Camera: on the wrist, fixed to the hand. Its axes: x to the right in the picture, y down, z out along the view.
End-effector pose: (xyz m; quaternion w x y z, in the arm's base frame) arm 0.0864 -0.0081 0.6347 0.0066 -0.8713 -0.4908 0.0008
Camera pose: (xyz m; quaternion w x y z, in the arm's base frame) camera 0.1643 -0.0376 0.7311 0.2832 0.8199 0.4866 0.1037
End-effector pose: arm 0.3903 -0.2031 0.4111 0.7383 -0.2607 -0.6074 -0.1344
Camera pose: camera 0.5158 -0.1878 0.3960 0.5891 -0.4655 -0.5805 -0.3150
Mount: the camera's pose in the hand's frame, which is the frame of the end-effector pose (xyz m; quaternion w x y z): 0.0156 0.0807 -0.0973 0.9512 -0.3034 -0.0512 -0.0220
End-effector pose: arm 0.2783 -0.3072 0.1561 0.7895 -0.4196 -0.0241 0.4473
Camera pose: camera 0.2725 -0.3382 0.0327 0.6323 -0.6152 -0.2083 0.4223
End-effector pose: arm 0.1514 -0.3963 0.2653 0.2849 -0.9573 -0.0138 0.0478
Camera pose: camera 0.1765 -0.5160 0.3009 0.0191 0.9943 0.0633 -0.0840
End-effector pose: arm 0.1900 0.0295 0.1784 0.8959 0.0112 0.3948 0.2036
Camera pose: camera 0.1015 0.0956 0.1151 0.8803 -0.2594 0.2681 0.2932
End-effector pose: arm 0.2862 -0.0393 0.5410 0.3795 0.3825 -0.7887 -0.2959
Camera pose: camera 0.3294 -0.0264 0.6601 0.4302 0.2509 -0.6715 -0.5487
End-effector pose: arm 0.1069 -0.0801 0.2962 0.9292 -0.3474 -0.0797 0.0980
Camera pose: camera 0.1328 -0.0780 0.1715 0.7765 -0.6056 -0.1608 0.0664
